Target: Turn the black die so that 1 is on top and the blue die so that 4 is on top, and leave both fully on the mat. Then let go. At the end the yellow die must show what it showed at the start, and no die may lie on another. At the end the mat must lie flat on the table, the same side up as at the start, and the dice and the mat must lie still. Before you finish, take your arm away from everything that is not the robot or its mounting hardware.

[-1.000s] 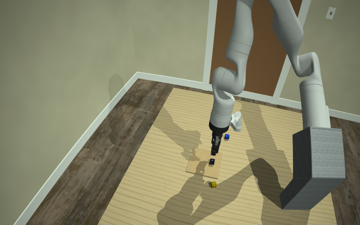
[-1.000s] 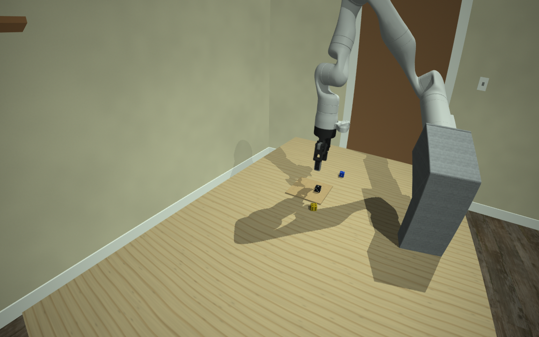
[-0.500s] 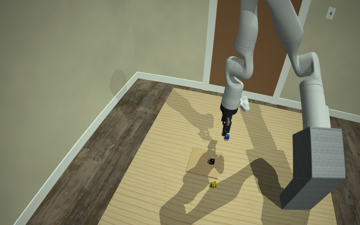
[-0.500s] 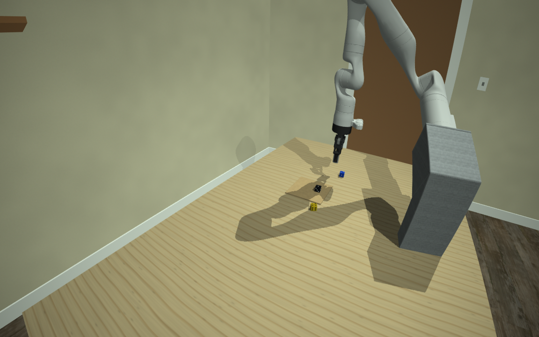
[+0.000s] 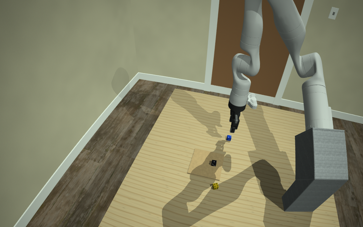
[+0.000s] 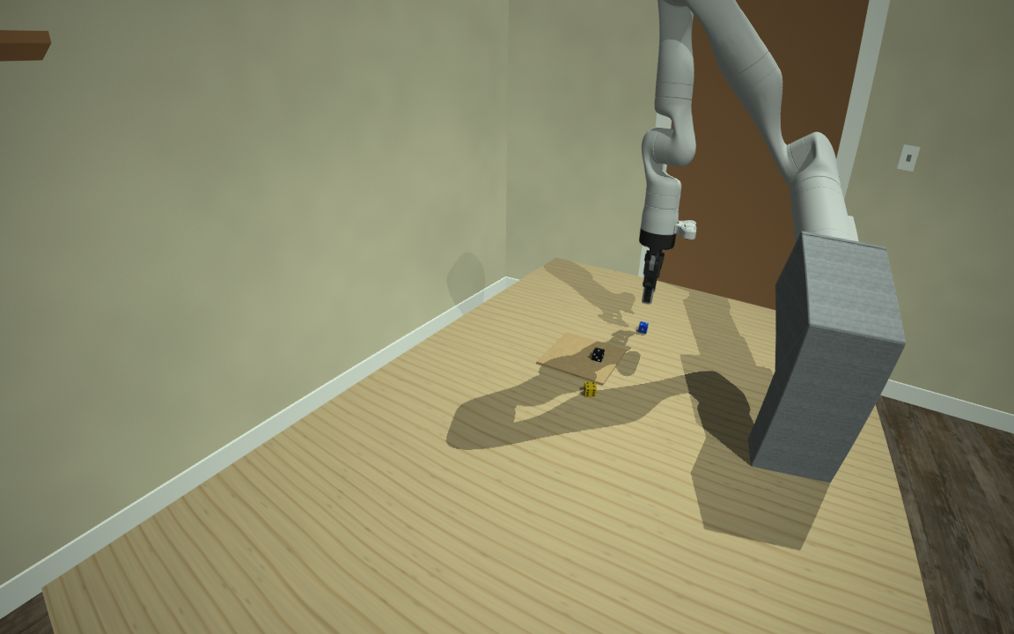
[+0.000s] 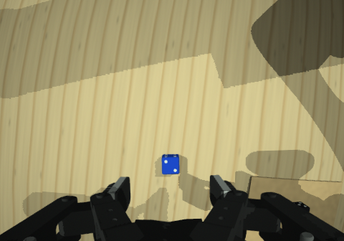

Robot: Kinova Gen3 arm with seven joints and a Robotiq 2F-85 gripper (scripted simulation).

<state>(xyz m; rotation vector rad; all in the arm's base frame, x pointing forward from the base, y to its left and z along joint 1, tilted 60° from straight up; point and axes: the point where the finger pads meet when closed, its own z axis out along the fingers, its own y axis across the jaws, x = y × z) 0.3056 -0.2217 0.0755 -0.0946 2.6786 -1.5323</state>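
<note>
Right now my hand is 9 cm above the blue die. Also, from my hand: yellow die 28 cm to the left, 9 cm below, 5 cm ahead; then black die 17 cm to the left, 9 cm below, 7 cm ahead; then tan mat 16 cm to the left, 10 cm below, 10 cm ahead.
</note>
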